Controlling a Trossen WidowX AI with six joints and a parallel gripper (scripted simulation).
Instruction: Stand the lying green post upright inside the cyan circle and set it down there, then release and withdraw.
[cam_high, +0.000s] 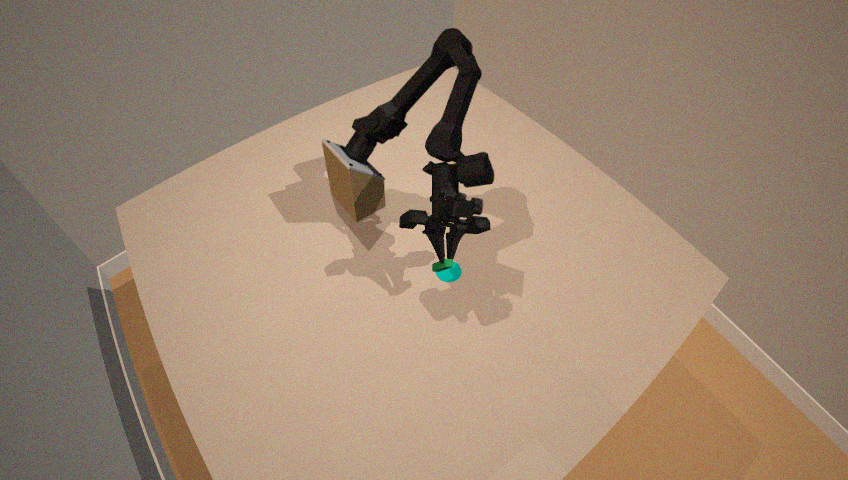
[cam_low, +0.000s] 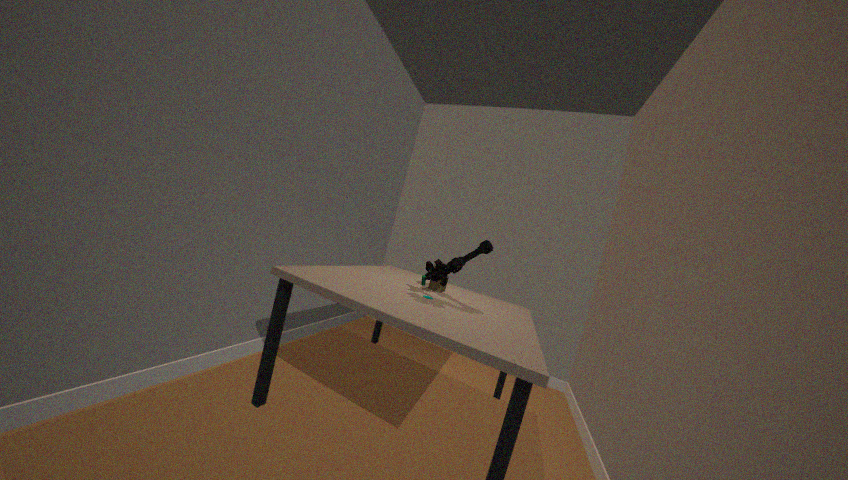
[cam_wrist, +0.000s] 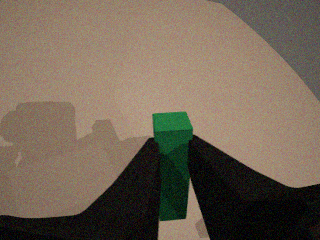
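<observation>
My gripper tip is now 110 mm above the cyan circle, 40 mm to the right of it and 40 mm past it. Also, from my gripper tip: green post 20 mm below, 10 mm behind.
</observation>
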